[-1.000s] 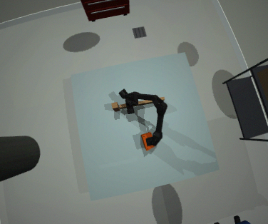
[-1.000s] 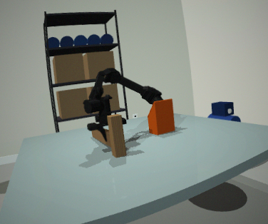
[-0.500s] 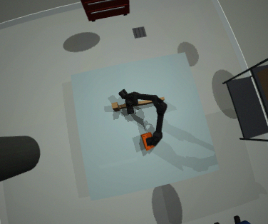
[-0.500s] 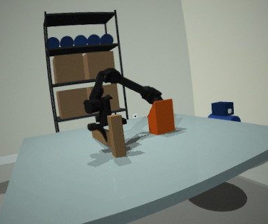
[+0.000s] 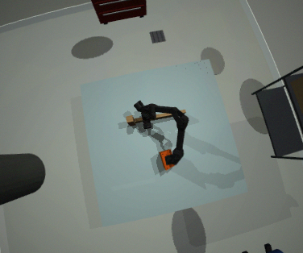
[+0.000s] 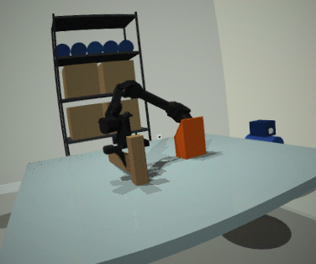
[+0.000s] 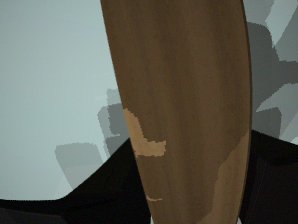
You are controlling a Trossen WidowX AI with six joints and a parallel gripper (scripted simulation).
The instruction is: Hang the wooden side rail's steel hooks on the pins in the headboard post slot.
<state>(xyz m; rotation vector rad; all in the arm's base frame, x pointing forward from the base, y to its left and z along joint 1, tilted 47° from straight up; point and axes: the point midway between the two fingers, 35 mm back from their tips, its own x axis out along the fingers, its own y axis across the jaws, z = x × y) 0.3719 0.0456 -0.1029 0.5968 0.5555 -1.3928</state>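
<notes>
My gripper tip is now 12 cm to the right of the wooden headboard post and 4 cm below it.
</notes>
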